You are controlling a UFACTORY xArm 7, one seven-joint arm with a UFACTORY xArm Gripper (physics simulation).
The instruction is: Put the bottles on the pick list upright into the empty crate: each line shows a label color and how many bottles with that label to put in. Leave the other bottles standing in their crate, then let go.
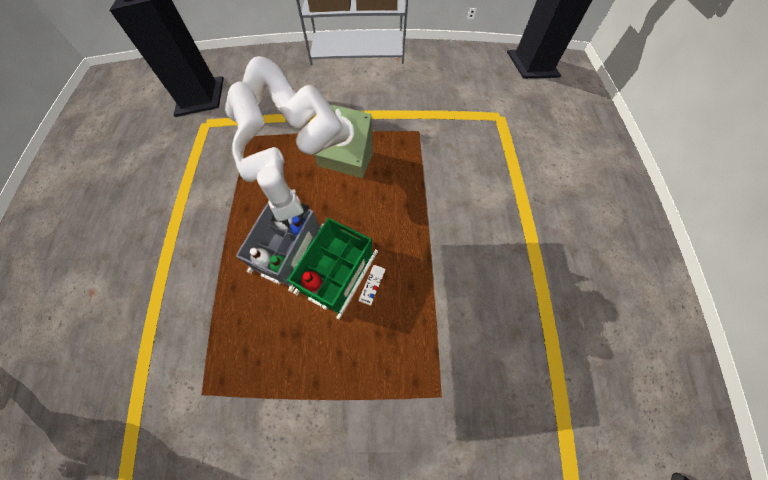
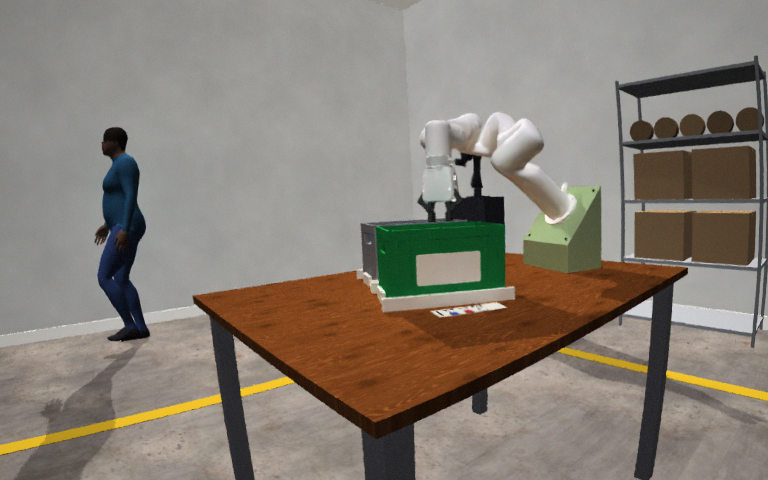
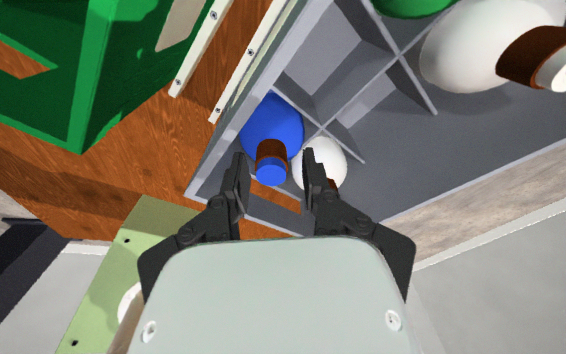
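Pixels of known places: gripper, fingertip midpoint: (image 1: pixel 295 222) (image 3: pixel 275 162); arm's base, origin of the base link: (image 2: pixel 561 210).
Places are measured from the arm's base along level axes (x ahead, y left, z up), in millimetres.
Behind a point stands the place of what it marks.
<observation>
The grey crate (image 1: pixel 253 233) @(x 413, y -381, z -28 mm) (image 2: pixel 369 254) @(x 557, y -352, z -97 mm) (image 3: pixel 400 165) @(x 378, y -360, z -61 mm) holds a blue bottle (image 1: pixel 296 228) @(x 403, y -222, z -62 mm) (image 3: pixel 272 125) @(x 409, y -213, z -66 mm), a white bottle (image 3: pixel 322 159) @(x 367, y -275, z -74 mm) beside it, another white bottle (image 1: pixel 260 257) @(x 500, y -367, z -62 mm) (image 3: pixel 470 45) @(x 486, y -352, z -72 mm) and a green bottle (image 1: pixel 276 262) @(x 540, y -297, z -35 mm) (image 3: pixel 415 6) @(x 499, y -298, z -73 mm). The green crate (image 2: pixel 396 266) @(x 719, y -97, z -90 mm) (image 3: pixel 94 75) @(x 455, y -127, z -12 mm) holds a red bottle (image 1: pixel 310 281) @(x 625, y -181, z -52 mm) upright in a corner compartment. My gripper (image 2: pixel 440 218) @(x 396, y -217, z -28 mm) (image 3: pixel 275 162) @(x 396, y -217, z -28 mm) is partly open over the grey crate, its fingers on either side of the blue bottle's cap with gaps. The pick list (image 1: pixel 372 284) @(x 638, y 37, z -186 mm) (image 2: pixel 467 309) @(x 642, y 34, z -185 mm) shows red and blue marks; its counts are too small to read.
The crates stand side by side, with white strips (image 2: pixel 453 298) @(x 628, y -13, z -169 mm) along their bases on the wooden table (image 1: pixel 322 362) @(x 904, y -194, z -187 mm) (image 2: pixel 339 350) @(x 971, y 2, z -187 mm). The grey crate's wall and thin dividers stand close around the blue bottle. The green arm base (image 1: pixel 342 161) @(x 88, y -11, z -97 mm) (image 2: pixel 560 249) @(x 116, y 39, z -117 mm) is at the table's back.
</observation>
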